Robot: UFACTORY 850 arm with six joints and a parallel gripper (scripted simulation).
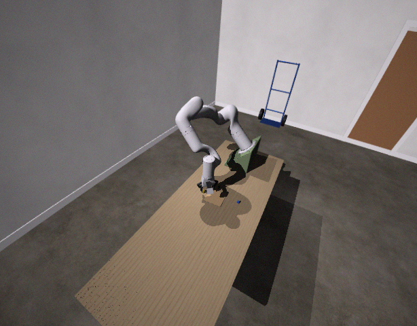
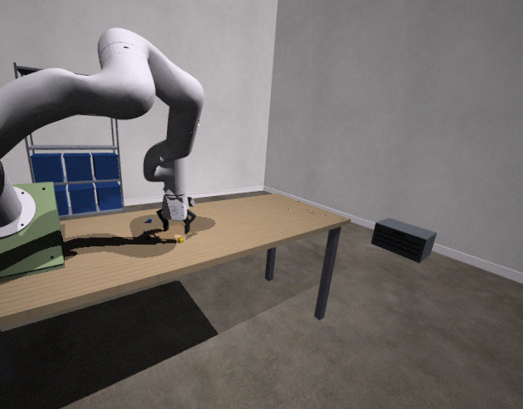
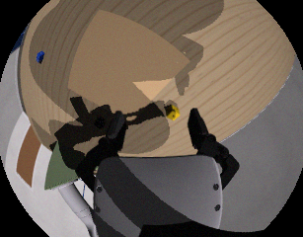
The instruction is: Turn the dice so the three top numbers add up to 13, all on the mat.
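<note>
Right now my hand is 40 mm above the yellow die, 30 mm to the left of it and 10 mm short of it. The rest, counted from my hand: black die (100 mm behind, 50 mm to the left, 40 mm below); then blue die (250 mm to the left, 50 mm behind, 40 mm below); then tan mat (80 mm to the left, 40 mm below).
</note>
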